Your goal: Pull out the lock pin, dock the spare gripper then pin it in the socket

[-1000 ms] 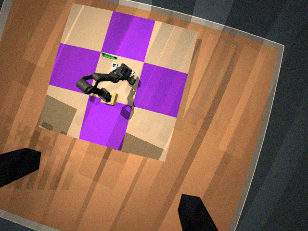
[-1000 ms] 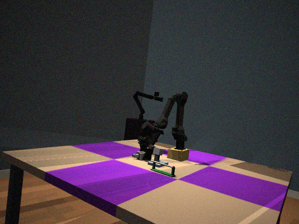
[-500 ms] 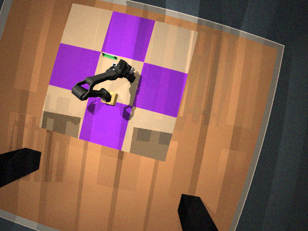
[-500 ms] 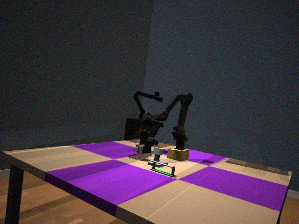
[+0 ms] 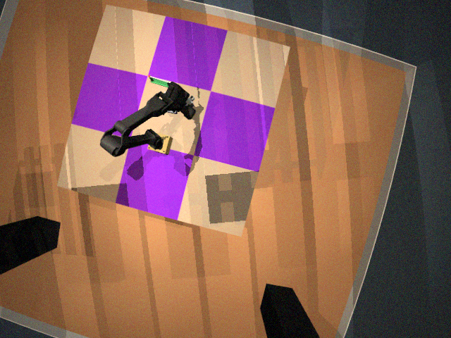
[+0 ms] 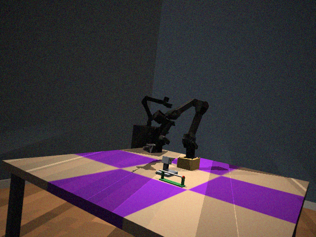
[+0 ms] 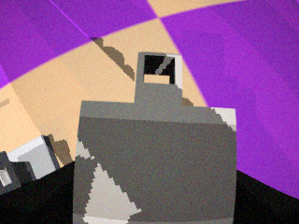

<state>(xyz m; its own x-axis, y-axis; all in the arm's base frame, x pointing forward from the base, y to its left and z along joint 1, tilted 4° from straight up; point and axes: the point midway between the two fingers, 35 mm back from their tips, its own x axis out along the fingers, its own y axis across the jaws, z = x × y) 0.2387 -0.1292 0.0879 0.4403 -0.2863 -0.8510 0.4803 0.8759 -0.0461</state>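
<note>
The mount is 140 mm to the left of my gripper tip, 60 mm below it and 20 mm ahead of it. Round my gripper tip: green rack: 240 mm to the left, 140 mm ahead, 90 mm below; then spare gripper: 10 mm above.
</note>
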